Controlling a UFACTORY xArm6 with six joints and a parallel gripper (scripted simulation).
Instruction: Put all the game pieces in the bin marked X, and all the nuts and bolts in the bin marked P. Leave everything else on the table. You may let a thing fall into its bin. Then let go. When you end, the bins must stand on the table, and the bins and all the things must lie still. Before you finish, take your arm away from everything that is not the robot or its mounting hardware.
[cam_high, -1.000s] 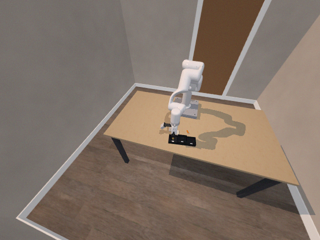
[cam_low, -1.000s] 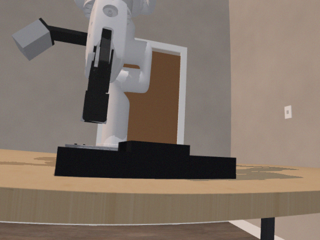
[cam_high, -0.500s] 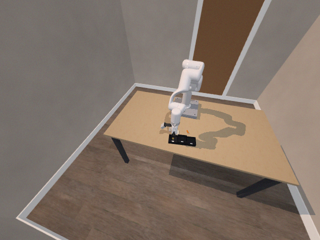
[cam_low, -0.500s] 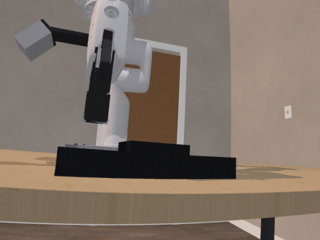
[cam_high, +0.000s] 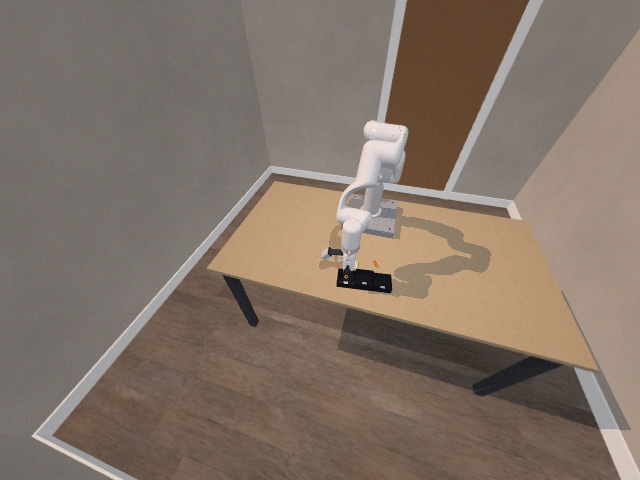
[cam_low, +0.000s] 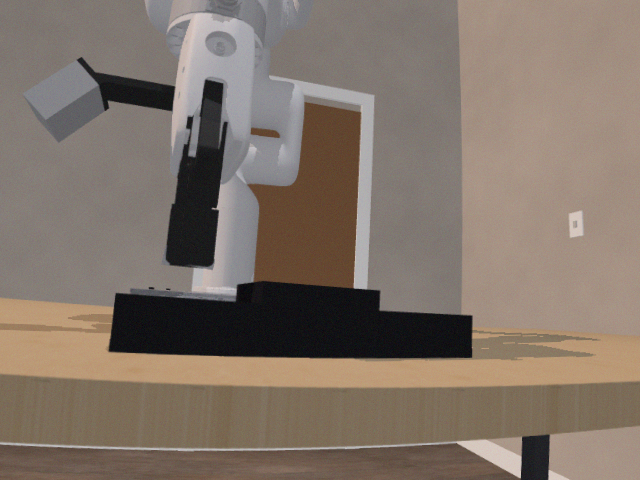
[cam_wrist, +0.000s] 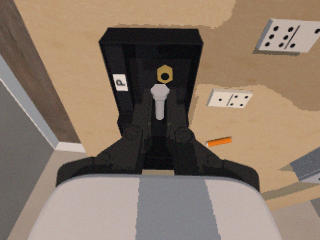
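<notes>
Now: the grey bolt 1 cm to the right of my hand and 2 cm below it. From my hand the other things lie so: black bin 1 cm ahead, 8 cm to the left, 5 cm below; then white domino 12 cm behind, 3 cm to the right, 7 cm below; then yellow nut 6 cm below.
</notes>
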